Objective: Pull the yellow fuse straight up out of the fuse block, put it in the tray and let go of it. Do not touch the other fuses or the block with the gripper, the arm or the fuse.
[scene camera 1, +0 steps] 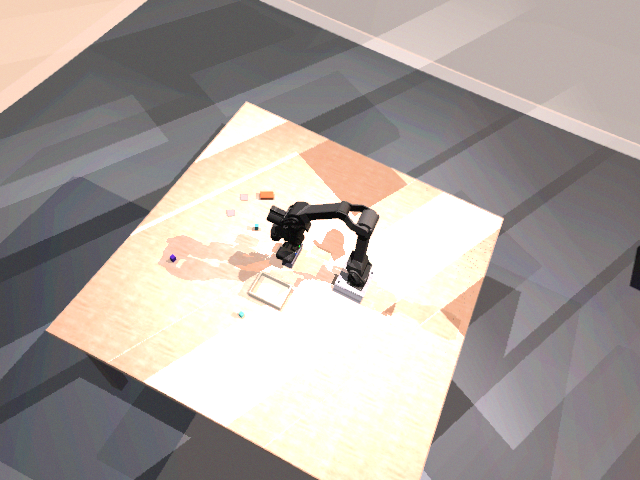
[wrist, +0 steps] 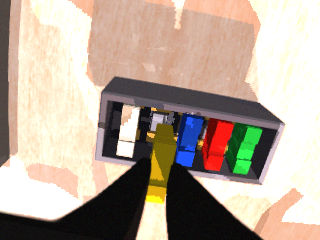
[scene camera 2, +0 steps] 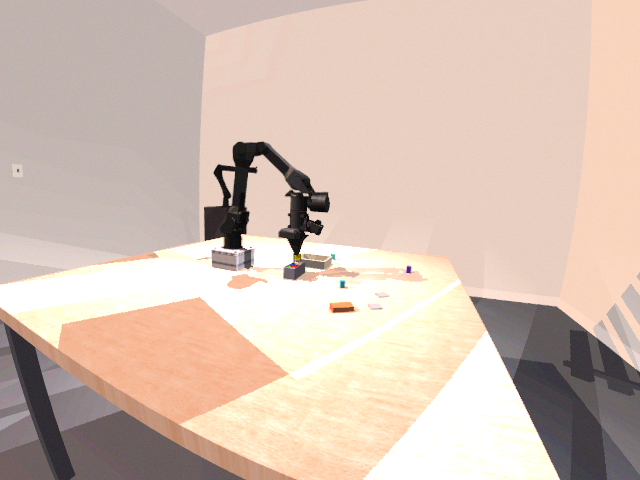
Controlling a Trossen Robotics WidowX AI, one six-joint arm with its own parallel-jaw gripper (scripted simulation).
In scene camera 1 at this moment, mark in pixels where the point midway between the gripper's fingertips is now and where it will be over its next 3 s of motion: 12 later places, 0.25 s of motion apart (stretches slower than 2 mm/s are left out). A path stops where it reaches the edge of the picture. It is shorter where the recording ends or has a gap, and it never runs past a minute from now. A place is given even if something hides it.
My gripper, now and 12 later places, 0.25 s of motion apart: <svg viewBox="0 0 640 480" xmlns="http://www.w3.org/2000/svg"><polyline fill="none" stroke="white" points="292,251 292,250 292,249 291,249 286,253 281,261 276,270 273,277 272,281 271,282 271,284 271,285 271,285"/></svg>
